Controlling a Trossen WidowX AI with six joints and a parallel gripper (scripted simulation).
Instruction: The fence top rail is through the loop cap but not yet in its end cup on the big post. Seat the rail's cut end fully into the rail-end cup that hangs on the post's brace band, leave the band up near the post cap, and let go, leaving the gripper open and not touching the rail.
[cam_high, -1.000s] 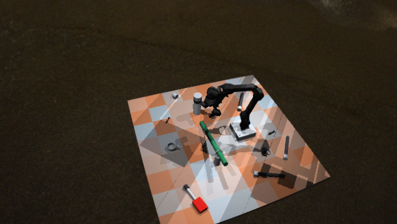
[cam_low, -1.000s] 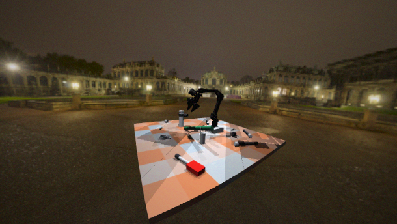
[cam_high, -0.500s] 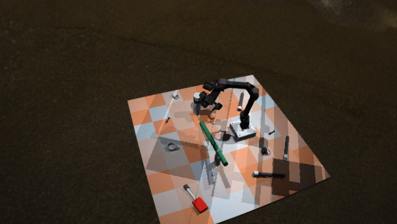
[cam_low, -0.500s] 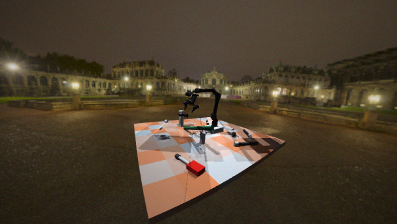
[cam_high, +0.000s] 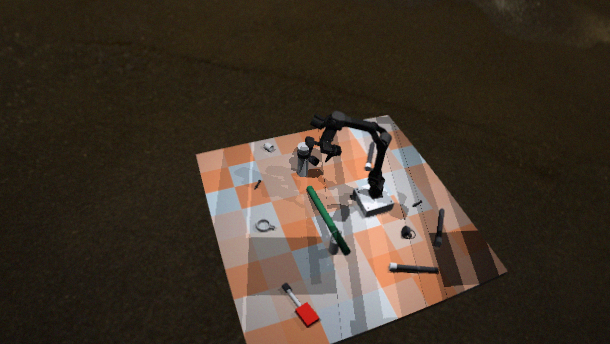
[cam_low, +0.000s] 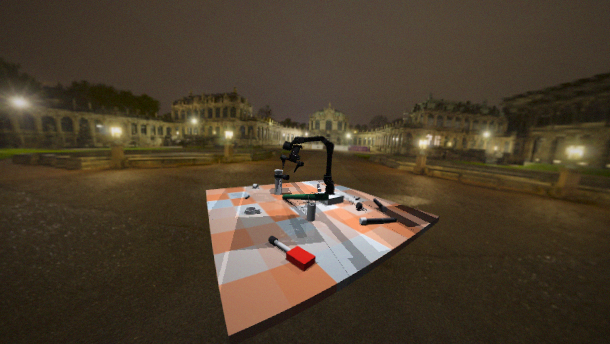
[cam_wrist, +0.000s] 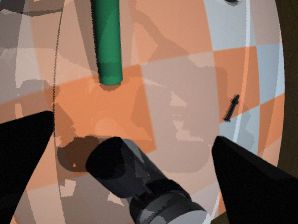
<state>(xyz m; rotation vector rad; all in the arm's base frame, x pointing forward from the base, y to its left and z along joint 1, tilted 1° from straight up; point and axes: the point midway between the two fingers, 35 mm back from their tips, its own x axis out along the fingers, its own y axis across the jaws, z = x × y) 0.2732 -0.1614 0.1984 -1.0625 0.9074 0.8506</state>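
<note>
The black rail-end cup is 70 mm to the right of my gripper tip and 60 mm below it. Also, from my gripper tip: grey line post: 410 mm to the left, 110 mm below, 20 mm ahead; red-headed mallet: 630 mm to the left, 260 mm ahead, 200 mm below; dark fitting: 410 mm to the left, 390 mm behind, 200 mm below.
</note>
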